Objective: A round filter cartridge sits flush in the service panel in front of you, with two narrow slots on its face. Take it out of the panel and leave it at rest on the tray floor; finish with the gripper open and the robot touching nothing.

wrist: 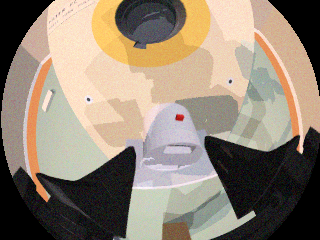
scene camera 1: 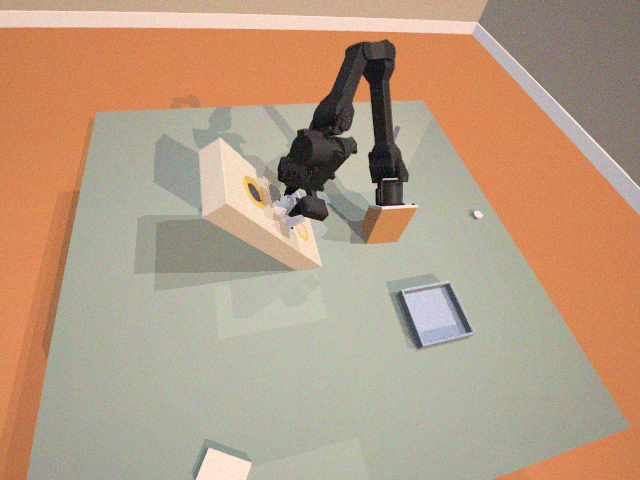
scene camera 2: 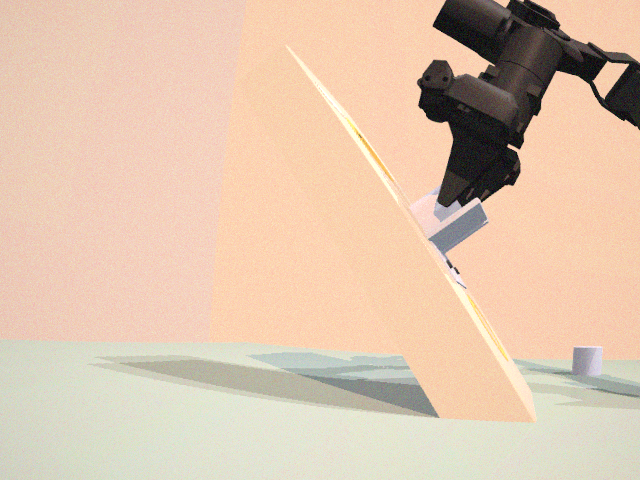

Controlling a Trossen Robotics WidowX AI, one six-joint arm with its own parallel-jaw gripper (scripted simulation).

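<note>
There is a round filter cartridge here, which I see at (scene camera 2: 428, 212) and again at (wrist: 170, 140). My gripper (scene camera 2: 447, 212), (wrist: 170, 146), (scene camera 1: 287, 206) is open and holds nothing. I also see a cream service panel (scene camera 2: 462, 366), (wrist: 113, 68), (scene camera 1: 236, 197), along with a grey tray (scene camera 1: 435, 315). A grey bracket (wrist: 146, 178) is part of the scene too.
</note>
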